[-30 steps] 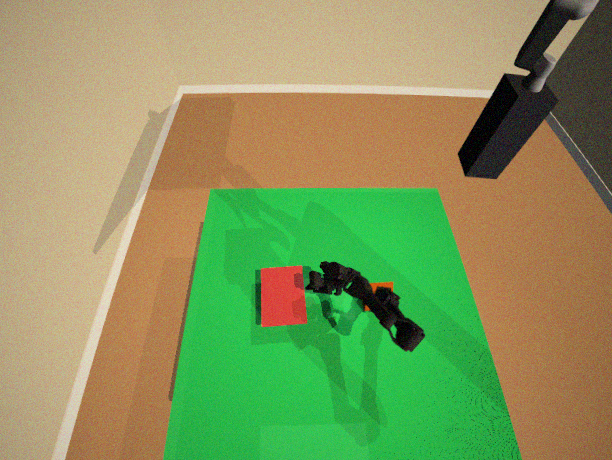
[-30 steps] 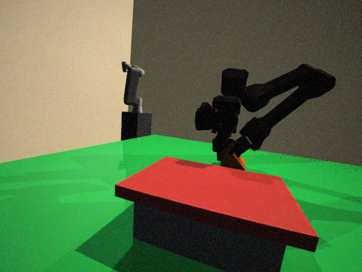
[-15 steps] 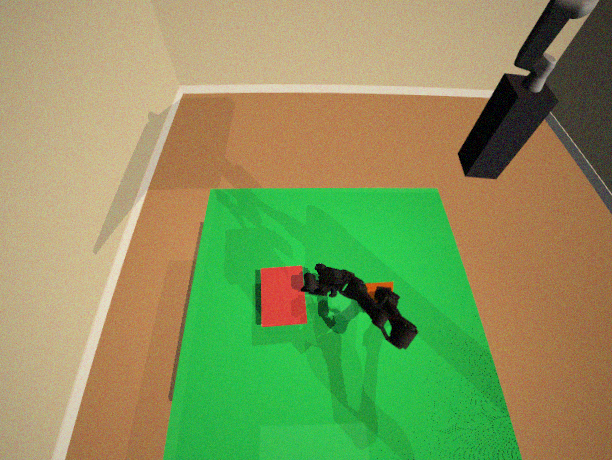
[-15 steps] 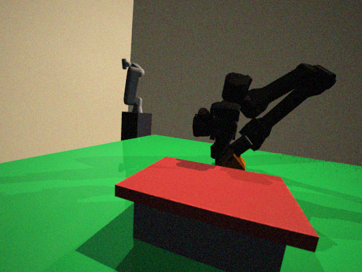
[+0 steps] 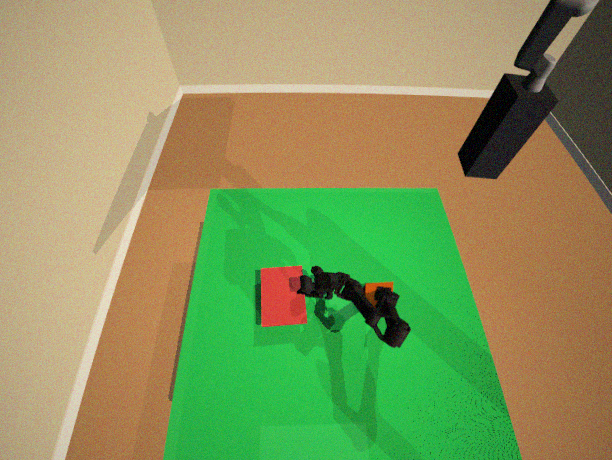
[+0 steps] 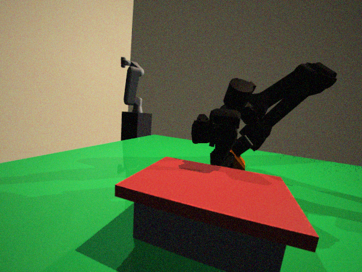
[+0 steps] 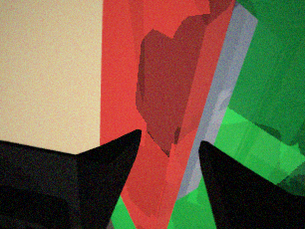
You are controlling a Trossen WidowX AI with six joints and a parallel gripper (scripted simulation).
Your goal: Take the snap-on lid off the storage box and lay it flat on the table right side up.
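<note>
My gripper tip is 70 mm short of the red lid and 10 mm to the right of it. Round my gripper tip: storage box 70 mm ahead, 10 mm to the left, 40 mm below.
</note>
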